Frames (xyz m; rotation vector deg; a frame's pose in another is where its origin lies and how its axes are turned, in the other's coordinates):
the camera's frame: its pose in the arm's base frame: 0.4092 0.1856 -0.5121 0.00 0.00 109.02
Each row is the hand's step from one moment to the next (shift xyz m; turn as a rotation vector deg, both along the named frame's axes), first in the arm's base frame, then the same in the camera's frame.
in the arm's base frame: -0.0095 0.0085 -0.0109 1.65 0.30 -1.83
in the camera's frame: 0.0111 0.0062 -0.0109 -0.25 -1.66 -1.83
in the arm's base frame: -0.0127 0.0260 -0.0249 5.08 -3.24 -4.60
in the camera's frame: 0.0287 0.0035 -0.0249 -4.72 -3.75 -4.60
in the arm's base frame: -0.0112 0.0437 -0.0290 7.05 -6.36 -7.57
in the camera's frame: 0.0450 -0.0037 -0.0290 -8.31 -4.59 -7.57
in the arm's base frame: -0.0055 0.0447 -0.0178 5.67 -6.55 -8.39
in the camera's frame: 0.0441 -0.0094 -0.0178 -8.04 -3.23 -8.39
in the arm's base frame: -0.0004 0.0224 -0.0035 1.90 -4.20 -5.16
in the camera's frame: 0.0213 -0.0069 -0.0035 -4.59 -0.43 -5.16
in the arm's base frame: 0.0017 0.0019 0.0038 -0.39 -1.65 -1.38
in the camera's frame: 0.0012 -0.0022 0.0038 -1.43 0.91 -1.38
